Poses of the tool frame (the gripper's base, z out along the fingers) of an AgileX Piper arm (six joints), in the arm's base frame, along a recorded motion.
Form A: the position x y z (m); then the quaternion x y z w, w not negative.
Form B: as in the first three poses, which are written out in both.
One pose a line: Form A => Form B
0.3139 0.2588 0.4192 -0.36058 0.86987 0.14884 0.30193 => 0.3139 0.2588 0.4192 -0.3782 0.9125 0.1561 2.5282
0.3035 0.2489 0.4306 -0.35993 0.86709 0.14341 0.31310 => 0.3035 0.2489 0.4306 -0.3790 0.9130 0.1510 2.5047
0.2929 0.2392 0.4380 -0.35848 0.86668 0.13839 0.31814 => 0.2929 0.2392 0.4380 -0.3781 0.9142 0.1460 2.4941
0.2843 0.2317 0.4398 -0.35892 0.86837 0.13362 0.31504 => 0.2843 0.2317 0.4398 -0.3782 0.9150 0.1408 2.5006
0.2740 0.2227 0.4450 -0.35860 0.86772 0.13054 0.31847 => 0.2740 0.2227 0.4450 -0.3783 0.9154 0.1377 2.4934
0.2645 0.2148 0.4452 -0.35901 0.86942 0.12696 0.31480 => 0.2645 0.2148 0.4452 -0.3782 0.9160 0.1338 2.5011
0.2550 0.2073 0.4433 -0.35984 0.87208 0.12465 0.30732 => 0.2550 0.2073 0.4433 -0.3781 0.9164 0.1310 2.5168
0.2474 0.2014 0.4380 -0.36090 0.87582 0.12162 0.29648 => 0.2474 0.2014 0.4380 -0.3779 0.9171 0.1273 2.5396
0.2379 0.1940 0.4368 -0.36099 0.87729 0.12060 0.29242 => 0.2379 0.1940 0.4368 -0.3775 0.9174 0.1261 2.5481
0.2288 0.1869 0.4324 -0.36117 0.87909 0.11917 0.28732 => 0.2288 0.1869 0.4324 -0.3771 0.9178 0.1244 2.5587
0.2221 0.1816 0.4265 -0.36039 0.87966 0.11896 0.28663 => 0.2221 0.1816 0.4265 -0.3762 0.9182 0.1242 2.5602
